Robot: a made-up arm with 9 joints. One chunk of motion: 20 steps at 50 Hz.
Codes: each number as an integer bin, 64 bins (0 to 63) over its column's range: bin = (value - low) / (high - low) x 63, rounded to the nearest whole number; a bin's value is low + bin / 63 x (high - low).
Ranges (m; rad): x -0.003..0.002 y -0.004..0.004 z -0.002..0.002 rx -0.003..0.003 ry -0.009..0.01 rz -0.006..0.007
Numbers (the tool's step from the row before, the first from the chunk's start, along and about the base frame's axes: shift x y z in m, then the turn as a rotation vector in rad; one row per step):
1: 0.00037 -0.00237 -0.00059 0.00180 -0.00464 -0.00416
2: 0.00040 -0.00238 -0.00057 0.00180 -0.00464 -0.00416
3: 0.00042 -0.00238 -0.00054 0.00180 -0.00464 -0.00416
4: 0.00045 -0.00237 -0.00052 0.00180 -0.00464 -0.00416
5: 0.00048 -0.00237 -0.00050 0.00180 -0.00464 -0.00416
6: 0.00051 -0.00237 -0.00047 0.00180 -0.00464 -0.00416
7: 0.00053 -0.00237 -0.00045 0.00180 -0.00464 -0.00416
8: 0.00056 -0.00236 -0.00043 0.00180 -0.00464 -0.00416
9: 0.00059 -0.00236 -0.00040 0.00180 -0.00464 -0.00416
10: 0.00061 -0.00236 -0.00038 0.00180 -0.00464 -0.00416
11: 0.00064 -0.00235 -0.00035 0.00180 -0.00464 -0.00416
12: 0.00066 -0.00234 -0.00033 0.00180 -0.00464 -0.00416
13: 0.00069 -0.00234 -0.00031 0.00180 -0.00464 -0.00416
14: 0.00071 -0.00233 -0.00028 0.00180 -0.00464 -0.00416
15: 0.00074 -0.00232 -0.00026 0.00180 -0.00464 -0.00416
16: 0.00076 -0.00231 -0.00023 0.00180 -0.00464 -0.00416
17: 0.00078 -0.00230 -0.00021 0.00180 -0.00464 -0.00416
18: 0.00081 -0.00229 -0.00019 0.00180 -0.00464 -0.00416
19: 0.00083 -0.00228 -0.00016 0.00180 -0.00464 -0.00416
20: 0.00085 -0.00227 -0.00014 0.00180 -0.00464 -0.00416
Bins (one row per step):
1: 42 13 22 50 14 9
2: 43 13 23 50 14 9
3: 43 13 23 50 14 9
4: 43 13 23 50 14 9
5: 44 13 24 50 14 9
6: 44 13 24 50 14 9
7: 44 13 24 50 14 9
8: 45 13 25 50 14 9
9: 45 13 25 50 14 9
10: 45 13 26 50 14 9
11: 46 13 26 50 14 9
12: 46 13 26 50 14 9
13: 46 13 27 50 14 9
14: 47 13 27 50 14 9
15: 47 13 27 50 14 9
16: 47 13 28 50 14 9
17: 48 13 28 50 14 9
18: 48 13 29 50 14 9
19: 48 14 29 50 14 9
20: 49 14 29 50 14 9

